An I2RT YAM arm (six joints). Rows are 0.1 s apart.
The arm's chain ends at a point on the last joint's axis. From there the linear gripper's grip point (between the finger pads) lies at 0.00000 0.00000 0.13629 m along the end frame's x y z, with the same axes.
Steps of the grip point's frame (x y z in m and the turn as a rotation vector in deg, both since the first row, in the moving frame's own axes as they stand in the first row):
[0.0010, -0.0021, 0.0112, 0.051, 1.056, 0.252]
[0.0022, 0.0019, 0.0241, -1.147, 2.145, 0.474]
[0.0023, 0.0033, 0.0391, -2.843, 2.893, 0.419]
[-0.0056, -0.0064, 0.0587, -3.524, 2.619, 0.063]
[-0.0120, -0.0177, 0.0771, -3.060, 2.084, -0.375]
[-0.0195, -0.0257, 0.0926, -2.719, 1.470, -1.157]
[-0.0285, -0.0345, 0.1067, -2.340, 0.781, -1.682]
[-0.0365, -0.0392, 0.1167, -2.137, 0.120, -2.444]
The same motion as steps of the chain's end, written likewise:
[-0.0015, -0.0020, 0.0112, 0.051, 1.056, 0.252]
[-0.0029, -0.0008, 0.0242, -1.147, 2.145, 0.474]
[-0.0046, -0.0035, 0.0394, -2.843, 2.893, 0.419]
[-0.0118, -0.0148, 0.0591, -3.524, 2.619, 0.063]
[-0.0170, -0.0250, 0.0774, -3.060, 2.084, -0.375]
[-0.0231, -0.0321, 0.0928, -2.719, 1.470, -1.157]
[-0.0304, -0.0400, 0.1068, -2.340, 0.781, -1.682]
[-0.0369, -0.0443, 0.1168, -2.137, 0.120, -2.444]

